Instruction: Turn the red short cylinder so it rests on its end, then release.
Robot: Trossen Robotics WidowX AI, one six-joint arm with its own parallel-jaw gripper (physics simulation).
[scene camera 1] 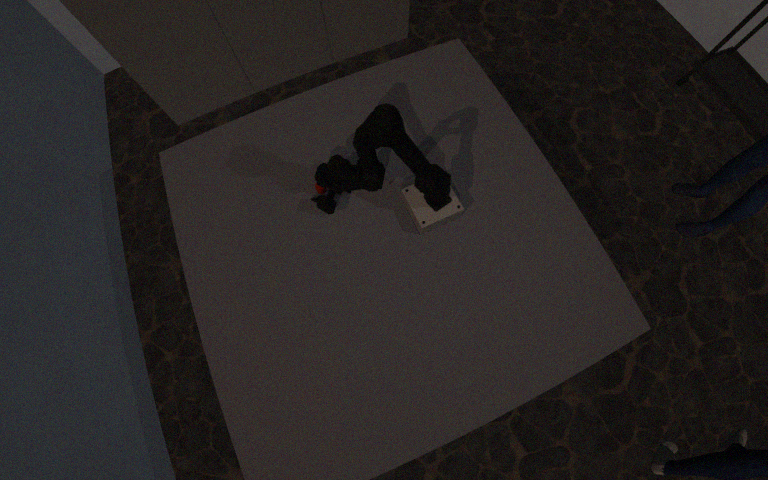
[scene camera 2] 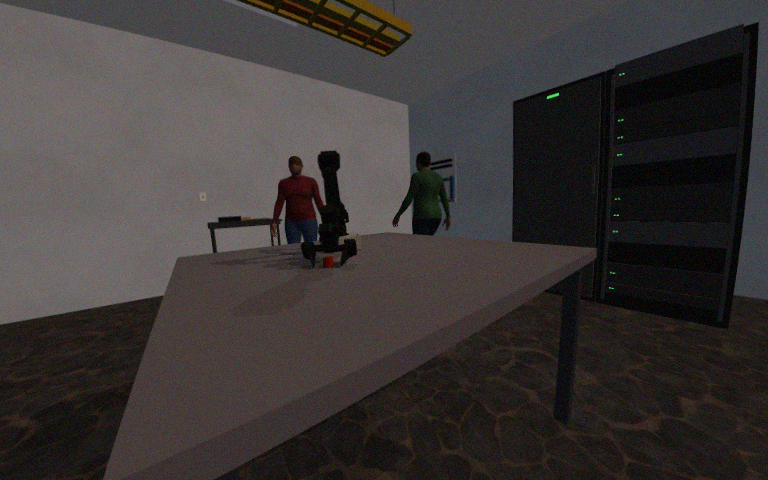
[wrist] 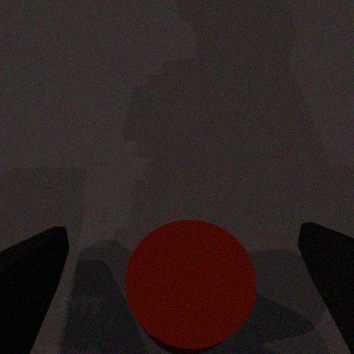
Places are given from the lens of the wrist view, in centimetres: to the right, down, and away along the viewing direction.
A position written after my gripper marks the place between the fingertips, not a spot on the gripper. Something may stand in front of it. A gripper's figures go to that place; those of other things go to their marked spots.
my gripper [wrist: 185,236]: 0, 2, 10
red short cylinder [wrist: 187,279]: 0, 3, 7
